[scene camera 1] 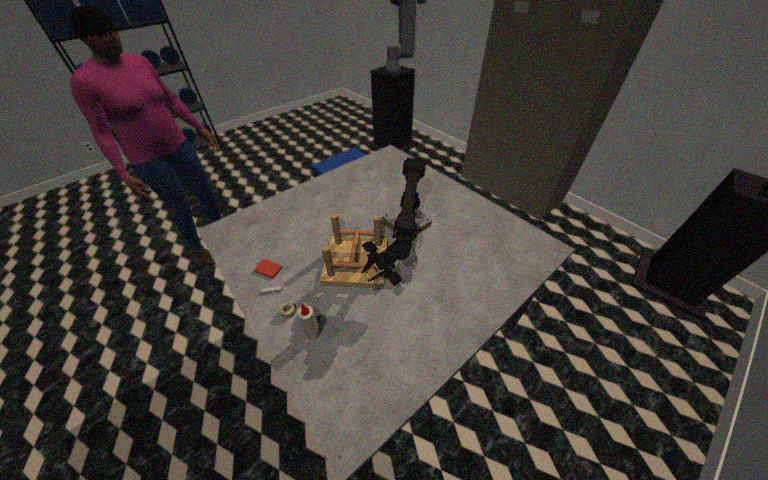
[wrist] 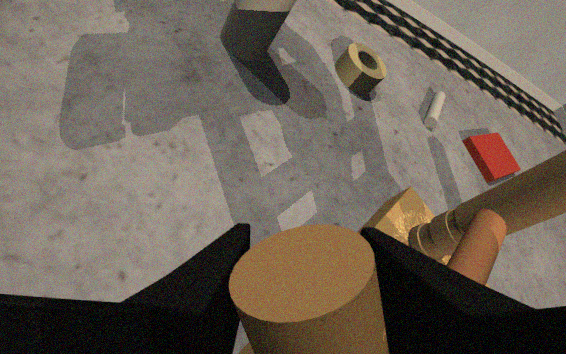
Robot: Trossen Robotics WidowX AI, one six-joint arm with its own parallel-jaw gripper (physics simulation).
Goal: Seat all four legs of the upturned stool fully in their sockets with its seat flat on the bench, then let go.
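Places are measured from the arm's base along level axes (x down, y left, z ahead), in millimetres.
Pixels of known places: gripper, fingertip midpoint: [scene camera 1: 365,277] [wrist: 305,238].
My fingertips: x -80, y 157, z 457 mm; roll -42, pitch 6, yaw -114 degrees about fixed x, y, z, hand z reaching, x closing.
Note:
For each thing: its top centre in the pictures, then the offset to it from my fingertips. "spot": a spot on its surface instead. Level surfaces: height alone.
- upturned stool's square wooden seat, surface spot: [wrist: 401,215] spot: dz +59, dx +89, dy -154 mm
- grey bench top, surface height: dx +121 mm
- front left leg, surface spot: [wrist: 530,195] [scene camera 1: 331,259] spot: dz +31, dx -11, dy -152 mm
- front right leg, surface spot: [wrist: 307,280] spot: dz -21, dx -33, dy +22 mm
- glue bottle, top centre: [scene camera 1: 302,304] dz +246, dx -75, dy -32 mm
- tape roll, top centre: [wrist: 368,60] [scene camera 1: 286,308] dz +256, dx +94, dy -175 mm
- small white cylinder, top centre: [wrist: 439,104] [scene camera 1: 271,288] dz +242, dx +105, dy -308 mm
- red block, top centre: [wrist: 496,153] [scene camera 1: 267,267] dz +190, dx +109, dy -417 mm
The upturned stool's square wooden seat [scene camera 1: 351,279] [wrist: 401,215] lies on the grey bench top [scene camera 1: 430,333]. Two back legs [scene camera 1: 335,229] [scene camera 1: 377,229] and the front left leg [scene camera 1: 327,260] [wrist: 530,195] stand up from it, joined by reddish rails. The front left leg shows dark rings near its base in the wrist view. My gripper [scene camera 1: 370,273] [wrist: 305,238] is shut on the front right leg [wrist: 307,280], its fingers on both sides near the leg's top. This leg's base and socket are hidden, so how deep it sits cannot be told.
A glue bottle [scene camera 1: 308,323] [wrist: 255,40], a tape roll [scene camera 1: 287,314] [wrist: 349,72], a small white cylinder [scene camera 1: 270,290] [wrist: 435,110] and a red block [scene camera 1: 267,268] [wrist: 492,157] are on the bench, left of and in front of the stool. A person [scene camera 1: 133,113] stands beyond the left edge.

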